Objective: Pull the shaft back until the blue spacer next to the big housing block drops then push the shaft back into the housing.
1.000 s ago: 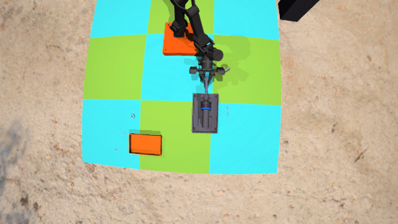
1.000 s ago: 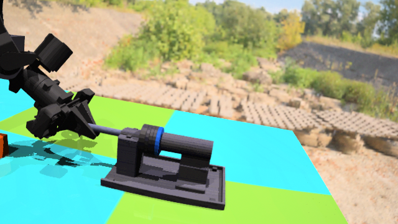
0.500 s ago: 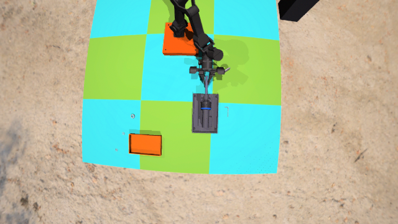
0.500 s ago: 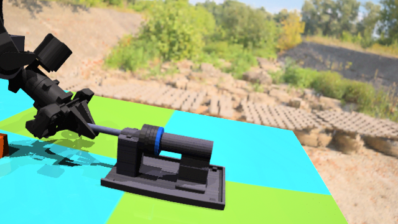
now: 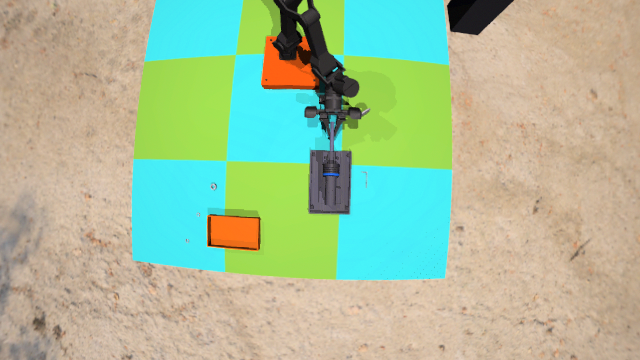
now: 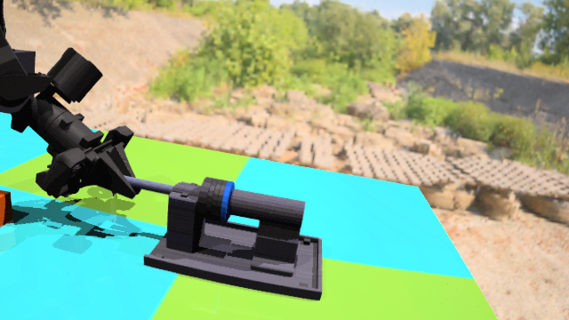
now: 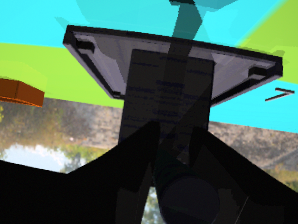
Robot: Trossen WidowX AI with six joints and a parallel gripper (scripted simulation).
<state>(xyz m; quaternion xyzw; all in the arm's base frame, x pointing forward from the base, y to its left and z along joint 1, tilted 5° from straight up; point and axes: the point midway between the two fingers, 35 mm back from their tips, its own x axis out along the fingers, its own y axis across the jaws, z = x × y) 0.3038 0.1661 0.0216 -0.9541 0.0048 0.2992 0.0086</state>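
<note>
Right now the shaft is 60 mm ahead of my gripper tip and 20 mm above it. The rest, counted from my gripper tip: blue spacer (130 mm ahead, 20 mm above); black spacer (120 mm ahead, 20 mm above); nut (440 mm to the right, 180 mm ahead, 60 mm below).
</note>
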